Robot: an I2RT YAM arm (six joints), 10 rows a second.
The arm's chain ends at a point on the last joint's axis. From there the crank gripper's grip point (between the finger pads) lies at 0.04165 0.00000 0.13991 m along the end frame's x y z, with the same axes.
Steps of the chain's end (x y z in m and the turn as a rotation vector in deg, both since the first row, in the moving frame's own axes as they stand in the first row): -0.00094 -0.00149 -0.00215 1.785 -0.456 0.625; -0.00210 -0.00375 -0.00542 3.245 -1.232 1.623; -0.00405 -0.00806 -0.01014 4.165 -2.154 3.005; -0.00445 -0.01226 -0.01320 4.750 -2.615 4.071; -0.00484 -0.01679 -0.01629 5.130 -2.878 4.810; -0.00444 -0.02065 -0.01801 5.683 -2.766 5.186; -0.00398 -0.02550 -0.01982 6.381 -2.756 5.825; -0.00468 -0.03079 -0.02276 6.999 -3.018 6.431
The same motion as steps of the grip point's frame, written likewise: -0.00203 -0.00540 -0.00188 1.785 -0.456 0.625; -0.00502 -0.01056 -0.00475 3.245 -1.232 1.623; -0.00912 -0.01623 -0.00897 4.165 -2.154 3.005; -0.01056 -0.02118 -0.01181 4.750 -2.615 4.071; -0.01152 -0.02618 -0.01478 5.130 -2.878 4.810; -0.01076 -0.03113 -0.01667 5.683 -2.766 5.186; -0.01015 -0.03725 -0.01862 6.381 -2.756 5.825; -0.01138 -0.04369 -0.02153 6.999 -3.018 6.431
